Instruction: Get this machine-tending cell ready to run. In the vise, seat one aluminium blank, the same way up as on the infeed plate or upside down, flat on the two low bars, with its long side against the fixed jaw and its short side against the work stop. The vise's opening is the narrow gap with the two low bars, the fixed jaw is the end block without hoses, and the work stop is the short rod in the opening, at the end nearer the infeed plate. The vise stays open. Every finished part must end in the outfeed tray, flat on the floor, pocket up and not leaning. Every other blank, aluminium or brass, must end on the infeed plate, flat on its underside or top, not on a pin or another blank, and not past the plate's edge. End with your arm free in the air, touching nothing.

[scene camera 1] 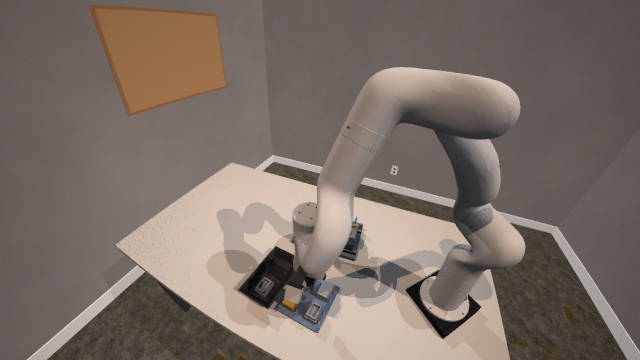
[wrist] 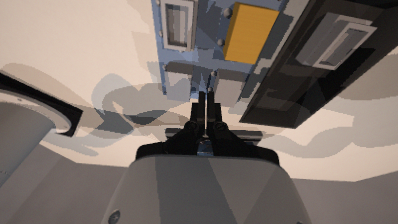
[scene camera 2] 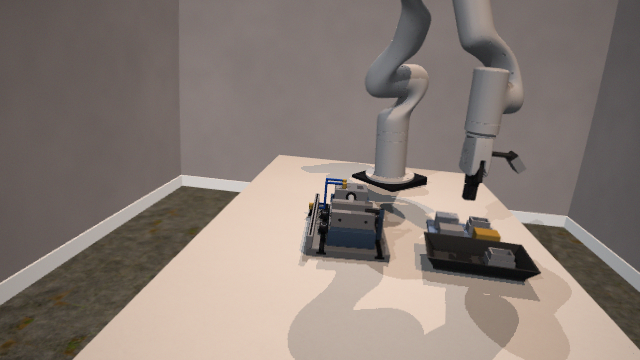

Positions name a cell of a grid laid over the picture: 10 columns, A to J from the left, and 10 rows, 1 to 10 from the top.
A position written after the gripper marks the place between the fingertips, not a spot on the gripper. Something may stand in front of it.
In view: the gripper (scene camera 2: H6), a brass blank (wrist: G2), a finished part (wrist: I2), an aluminium blank (wrist: F4) and a vise (scene camera 2: F7).
The gripper is seen too in the wrist view (wrist: F5).
